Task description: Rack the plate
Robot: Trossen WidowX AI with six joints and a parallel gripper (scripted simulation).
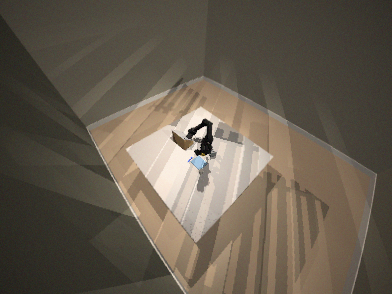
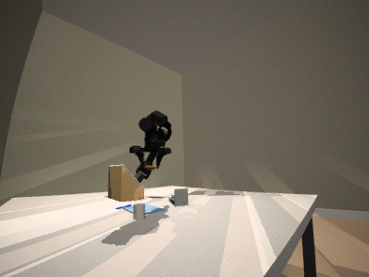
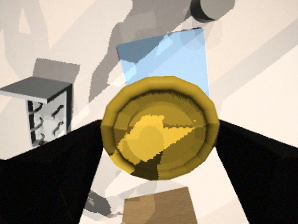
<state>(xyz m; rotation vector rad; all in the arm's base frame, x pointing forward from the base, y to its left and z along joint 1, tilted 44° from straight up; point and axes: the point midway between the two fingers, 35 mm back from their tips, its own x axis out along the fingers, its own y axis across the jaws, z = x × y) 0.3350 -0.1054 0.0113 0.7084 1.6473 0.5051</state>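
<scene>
My gripper tip is now 19 cm to the right of the grey dish rack, 16 cm above it and 4 cm past it. Also, from my gripper tip: blue spoon 18 cm below, 12 cm behind, 7 cm to the right; then yellow plate 1 cm above.
</scene>
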